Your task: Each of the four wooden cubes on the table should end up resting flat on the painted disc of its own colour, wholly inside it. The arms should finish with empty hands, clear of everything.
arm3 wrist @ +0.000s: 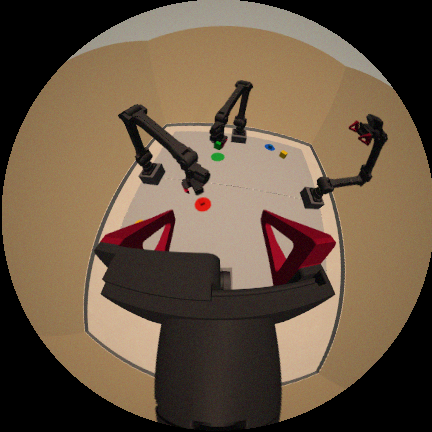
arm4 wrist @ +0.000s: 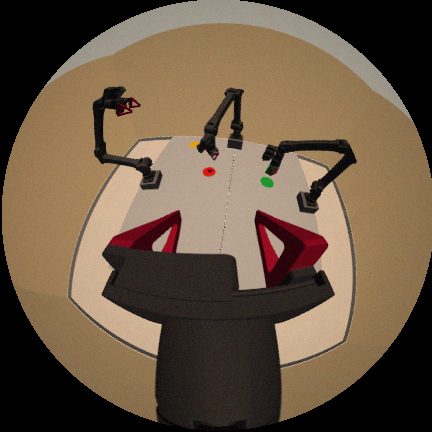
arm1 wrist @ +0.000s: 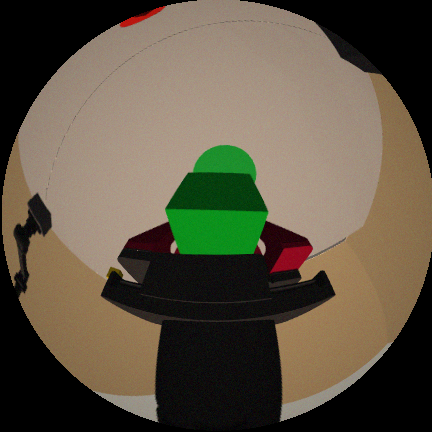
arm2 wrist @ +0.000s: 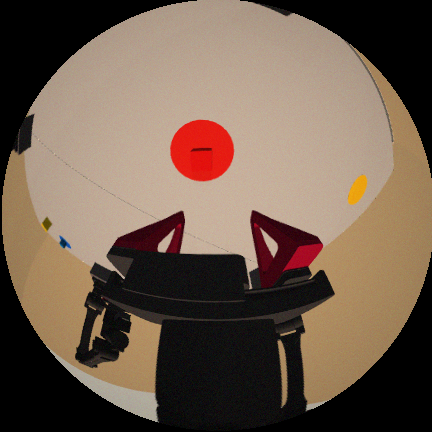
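I see a green disc (arm1 wrist: 221, 158), and it is 0.23 m from the lens. The marked spot on the green disc and the marked spot on a green cube (arm1 wrist: 210, 212) are 0.17 m apart. The cube is 0.06 m from the lens.
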